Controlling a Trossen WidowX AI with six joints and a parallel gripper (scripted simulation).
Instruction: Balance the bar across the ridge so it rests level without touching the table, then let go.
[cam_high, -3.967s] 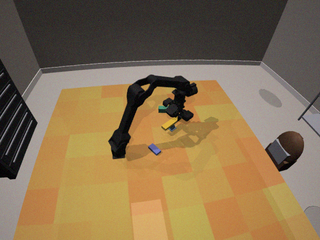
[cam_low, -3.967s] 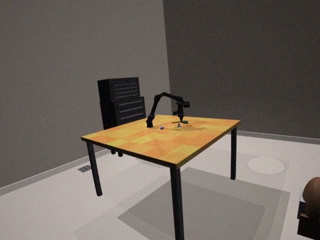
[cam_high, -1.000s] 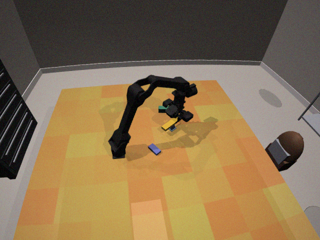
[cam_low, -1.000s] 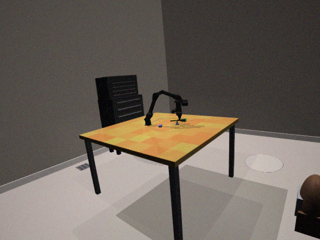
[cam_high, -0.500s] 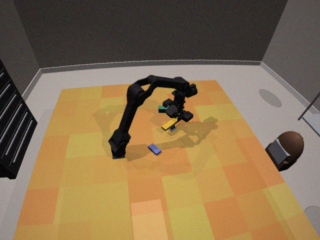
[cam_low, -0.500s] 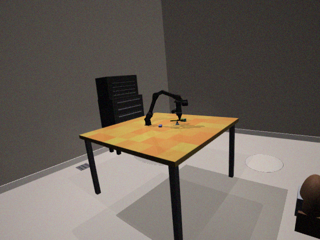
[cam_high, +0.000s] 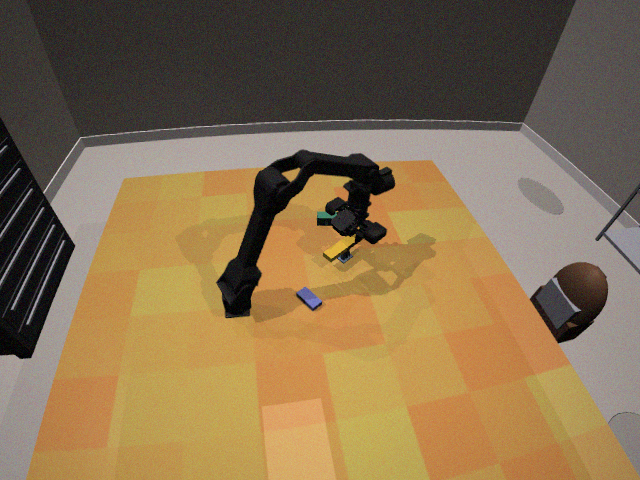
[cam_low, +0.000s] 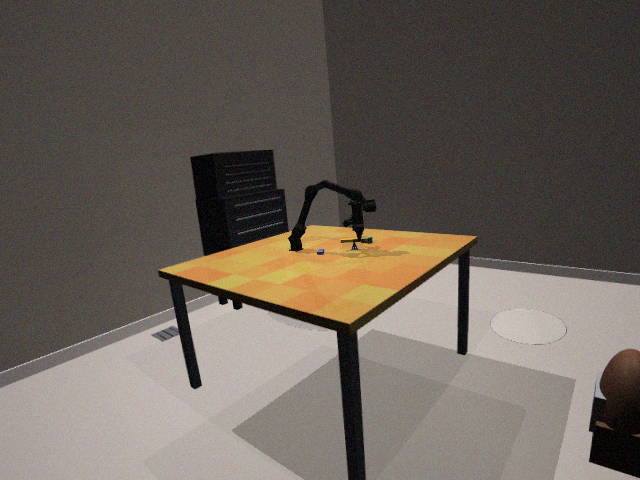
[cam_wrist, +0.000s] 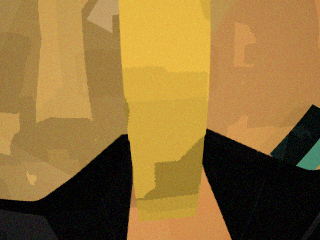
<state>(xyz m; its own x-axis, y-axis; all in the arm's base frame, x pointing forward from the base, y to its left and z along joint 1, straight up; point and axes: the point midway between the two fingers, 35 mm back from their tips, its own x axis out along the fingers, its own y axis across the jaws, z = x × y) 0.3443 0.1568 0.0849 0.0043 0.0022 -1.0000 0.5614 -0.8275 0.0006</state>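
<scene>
My gripper tip is 20 mm past the long yellow bar and 20 mm to the left of it. The rest, counted from my gripper tip: green block 40 mm behind, 140 mm to the left, 30 mm below; then blue block 150 mm behind, 160 mm to the right, 40 mm below.
</scene>
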